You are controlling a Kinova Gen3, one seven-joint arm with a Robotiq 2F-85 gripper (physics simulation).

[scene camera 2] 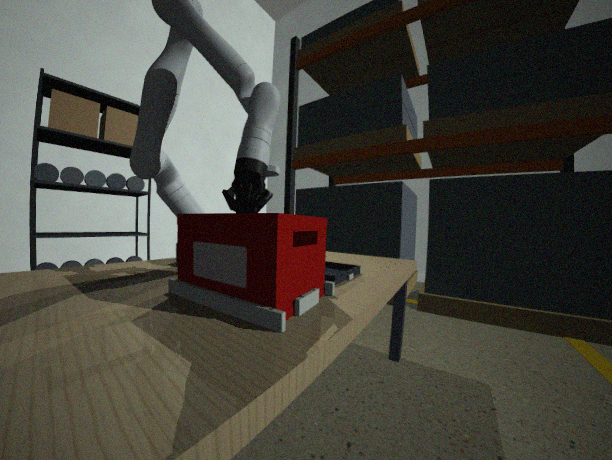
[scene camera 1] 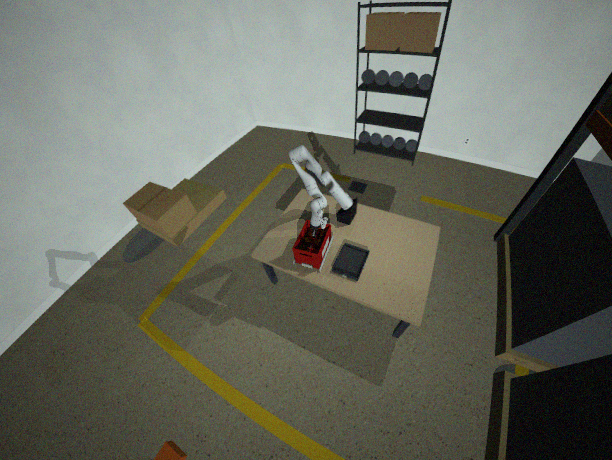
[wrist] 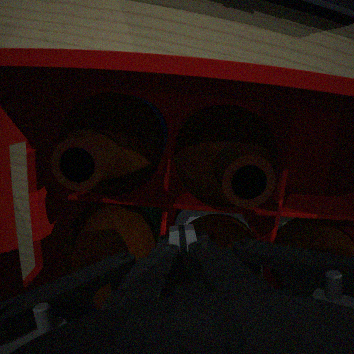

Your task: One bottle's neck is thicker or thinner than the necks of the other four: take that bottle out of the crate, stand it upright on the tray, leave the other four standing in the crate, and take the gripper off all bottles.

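Places are measured from the arm's base along level axes (x left, y ahead, z down), in millimetres.
Pixels of known places: gripper, fingertip midpoint: (scene camera 1: 313, 236) (wrist: 182, 240); arm's base, origin of the base link: (scene camera 1: 348, 206).
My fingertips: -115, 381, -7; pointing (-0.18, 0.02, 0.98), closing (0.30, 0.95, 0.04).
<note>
For each thing: its top centre in the pictures, then the offset to it from my fingertips, as dx, dy, dz. "pt": a spot on its surface instead. Level surfaces: height alone.
- red crate, middle of its top: (wrist: 247, 272) (scene camera 2: 252, 215) (scene camera 1: 312, 236) +7, +30, -35
- left bottle, middle of its top: (wrist: 81, 309) -44, -50, -23
- middle bottle, middle of its top: (wrist: 233, 328) (scene camera 1: 305, 236) -40, +38, -23
- right bottle, surface spot: (wrist: 320, 239) pt +4, +105, +29
- wooden table, its level: dz +140
The red crate (scene camera 1: 309, 260) (scene camera 2: 227, 227) (wrist: 175, 66) stands on the table. In the wrist view, two bottles with dark round mouths, a left one (wrist: 117, 159) and a right one (wrist: 230, 179), stand in its far row. Parts of a left bottle (wrist: 141, 234), a middle bottle (wrist: 215, 226) and a right bottle (wrist: 320, 239) show in the nearer row, their necks hidden by my gripper. My gripper (wrist: 182, 240) (scene camera 2: 247, 211) is shut and empty, fingertips together over the middle bottle at the crate's rim level. The dark tray (scene camera 1: 351, 261) (scene camera 2: 342, 273) lies beside the crate, with no bottle on it.
Pale grey strips (scene camera 2: 225, 304) lie along the crate's foot on the wooden table (scene camera 1: 395, 260) (scene camera 2: 100, 370). The arm's black base (scene camera 1: 347, 212) stands behind the crate and tray. Thin red dividers (wrist: 220, 206) separate the crate's compartments.
</note>
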